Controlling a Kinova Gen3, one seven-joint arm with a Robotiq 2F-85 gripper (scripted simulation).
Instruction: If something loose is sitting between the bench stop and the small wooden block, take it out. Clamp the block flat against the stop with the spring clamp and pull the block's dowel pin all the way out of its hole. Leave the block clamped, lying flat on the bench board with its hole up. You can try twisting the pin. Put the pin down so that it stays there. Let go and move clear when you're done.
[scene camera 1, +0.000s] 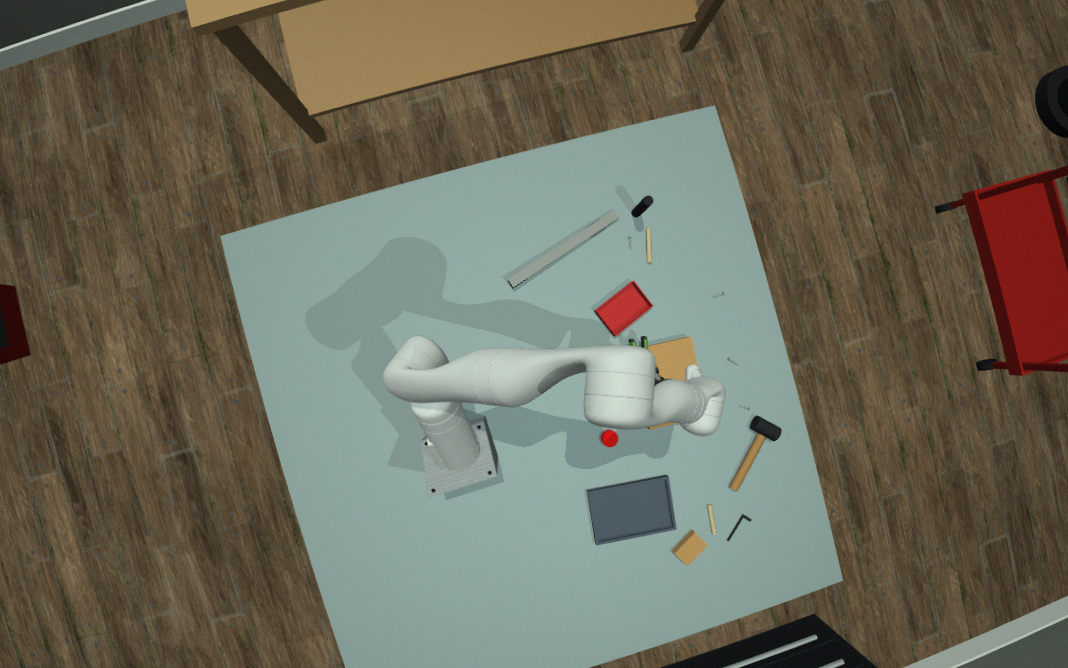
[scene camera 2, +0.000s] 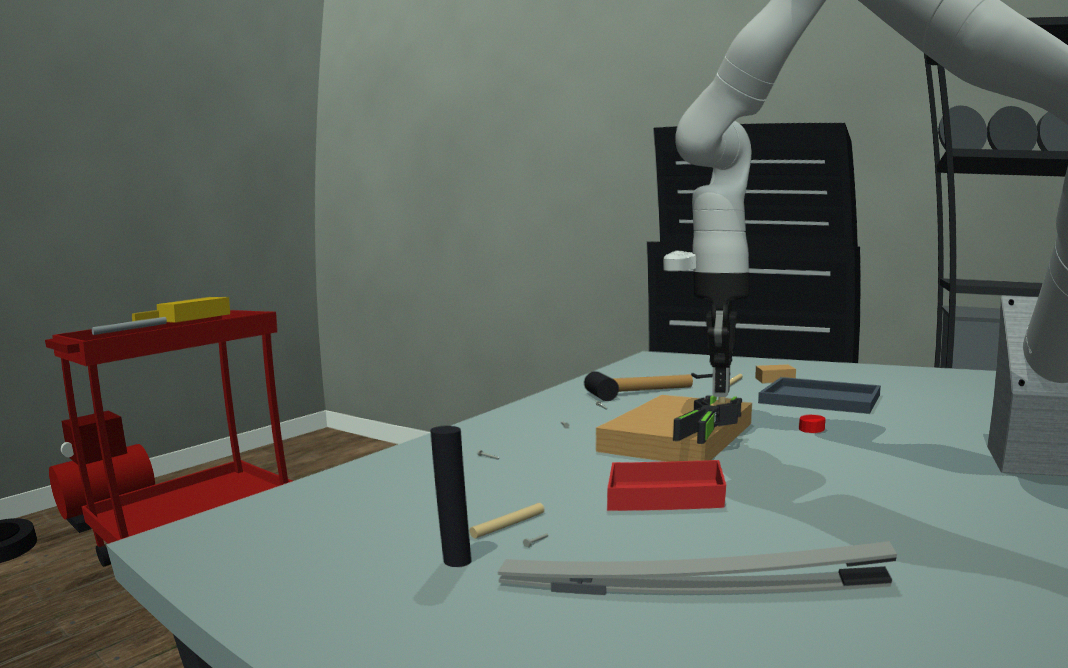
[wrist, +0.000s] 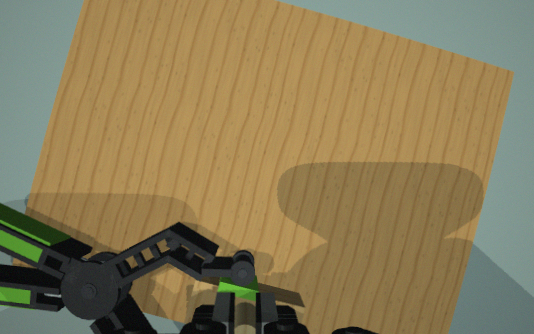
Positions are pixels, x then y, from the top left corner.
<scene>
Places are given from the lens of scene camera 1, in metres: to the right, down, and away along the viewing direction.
hammer (scene camera 1: 765, 429): 0.58, 0.24, 1.35
grey tray (scene camera 1: 630, 509): 0.24, 0.44, 1.37
red tray (scene camera 1: 620, 311): 0.21, -0.06, 1.37
</scene>
